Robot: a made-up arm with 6 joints. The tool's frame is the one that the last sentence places. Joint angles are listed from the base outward.
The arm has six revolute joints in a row. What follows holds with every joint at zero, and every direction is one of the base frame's.
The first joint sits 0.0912 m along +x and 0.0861 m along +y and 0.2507 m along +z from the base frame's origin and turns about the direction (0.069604, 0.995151, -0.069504).
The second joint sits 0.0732 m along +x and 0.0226 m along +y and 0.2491 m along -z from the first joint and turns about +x.
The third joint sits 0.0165 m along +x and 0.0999 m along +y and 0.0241 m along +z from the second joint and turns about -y.
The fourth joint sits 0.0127 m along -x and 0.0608 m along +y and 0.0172 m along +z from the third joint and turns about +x.
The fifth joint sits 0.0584 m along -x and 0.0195 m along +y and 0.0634 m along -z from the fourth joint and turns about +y.
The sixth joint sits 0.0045 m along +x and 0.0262 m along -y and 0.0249 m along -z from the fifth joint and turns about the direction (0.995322, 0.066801, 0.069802).
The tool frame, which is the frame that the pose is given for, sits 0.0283 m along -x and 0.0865 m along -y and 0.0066 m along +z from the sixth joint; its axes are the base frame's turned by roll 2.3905, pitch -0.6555 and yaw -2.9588 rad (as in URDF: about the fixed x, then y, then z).
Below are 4 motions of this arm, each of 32 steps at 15 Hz.
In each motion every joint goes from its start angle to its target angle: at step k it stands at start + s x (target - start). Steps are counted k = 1, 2, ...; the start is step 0. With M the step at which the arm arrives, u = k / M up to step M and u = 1 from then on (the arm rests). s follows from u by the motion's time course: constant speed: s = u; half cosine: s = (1 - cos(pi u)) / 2; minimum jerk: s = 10 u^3 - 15 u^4 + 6 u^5.
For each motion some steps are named. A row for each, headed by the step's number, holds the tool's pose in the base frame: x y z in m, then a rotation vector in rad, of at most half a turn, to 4 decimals.
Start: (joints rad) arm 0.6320 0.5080 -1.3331 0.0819 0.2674 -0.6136
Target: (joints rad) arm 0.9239 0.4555 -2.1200 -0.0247 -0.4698 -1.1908
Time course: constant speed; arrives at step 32
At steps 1, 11, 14, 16, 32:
1: 0.0733 0.1393 0.1325 0.1341 -0.3087 -0.2471
11: 0.0969 0.1424 0.1279 0.2465 -0.3033 -0.1000
14: 0.1034 0.1444 0.1249 0.2857 -0.3012 -0.0599
16: 0.1074 0.1459 0.1225 0.3131 -0.2998 -0.0344
32: 0.1298 0.1646 0.0953 0.5582 -0.2917 0.1278

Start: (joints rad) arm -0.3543 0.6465 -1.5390 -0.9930 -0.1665 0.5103
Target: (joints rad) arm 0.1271 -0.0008 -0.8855 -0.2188 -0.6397 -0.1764
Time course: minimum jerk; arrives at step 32
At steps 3, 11, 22, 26, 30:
3: 0.2467 0.0507 0.1387 0.4721 -1.2787 -0.2599
11: 0.2059 0.0710 0.1227 0.3661 -1.4168 -0.3688
22: 0.1015 0.1430 0.0833 -0.0269 -1.9160 -0.3976
26: 0.0781 0.1594 0.0735 -0.1220 -2.0351 -0.3505
30: 0.0697 0.1650 0.0699 -0.1554 -2.0772 -0.3298

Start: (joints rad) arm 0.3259 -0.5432 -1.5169 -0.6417 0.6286 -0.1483
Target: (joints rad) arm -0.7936 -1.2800 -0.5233 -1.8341 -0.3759 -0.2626
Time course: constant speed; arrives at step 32
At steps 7, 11, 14, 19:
7: 0.1915 0.2392 0.0543 -0.9121 -0.5836 1.0249
11: 0.2158 0.2524 0.0582 -0.9751 -0.8309 1.2322
14: 0.2331 0.2630 0.0611 -1.0273 -0.9735 1.4073
19: 0.2615 0.2806 0.0641 -1.1247 -1.1084 1.7287

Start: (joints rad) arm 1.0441 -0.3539 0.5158 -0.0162 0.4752 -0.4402
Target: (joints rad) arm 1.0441 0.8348 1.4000 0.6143 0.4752 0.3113
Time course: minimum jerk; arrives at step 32
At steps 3, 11, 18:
3: -0.1544 0.1988 0.0770 -0.3241 -1.5589 0.1639
11: -0.1533 0.2111 0.0489 -0.3333 -1.6309 -0.4703
18: -0.1033 0.2654 0.0015 -0.2381 -1.6200 -1.5670

